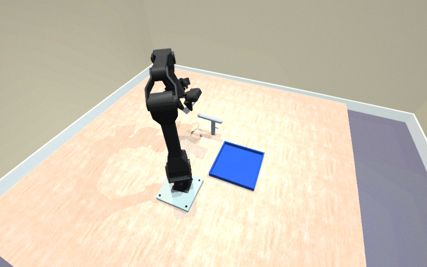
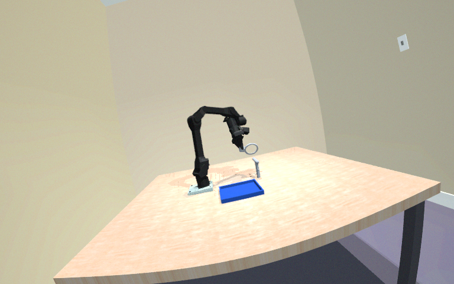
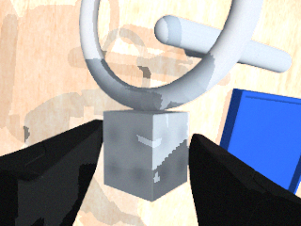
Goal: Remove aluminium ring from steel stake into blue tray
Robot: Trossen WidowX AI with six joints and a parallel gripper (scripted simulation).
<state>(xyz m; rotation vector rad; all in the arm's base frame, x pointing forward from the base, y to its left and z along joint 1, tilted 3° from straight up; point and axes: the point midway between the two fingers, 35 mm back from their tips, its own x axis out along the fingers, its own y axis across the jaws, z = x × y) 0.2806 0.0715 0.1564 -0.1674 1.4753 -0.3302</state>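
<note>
The blue tray is 120 mm behind my gripper tip, 250 mm to the right of it and 150 mm below it. Round my gripper tip: aluminium ring (50 mm ahead).
</note>
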